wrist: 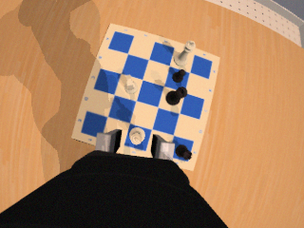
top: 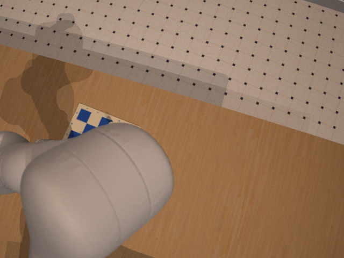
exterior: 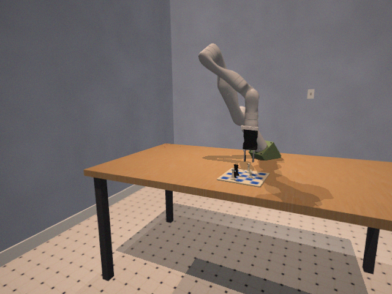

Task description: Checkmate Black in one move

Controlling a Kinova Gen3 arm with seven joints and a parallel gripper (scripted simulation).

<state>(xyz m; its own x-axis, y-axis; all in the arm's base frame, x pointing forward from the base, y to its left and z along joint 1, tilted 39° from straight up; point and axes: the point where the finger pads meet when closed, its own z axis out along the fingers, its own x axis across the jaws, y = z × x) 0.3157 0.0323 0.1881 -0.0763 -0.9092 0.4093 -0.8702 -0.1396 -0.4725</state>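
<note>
Right now the blue-and-cream chessboard is 80 mm below my hand, 70 mm ahead of it and 20 mm to the right of it.
</note>
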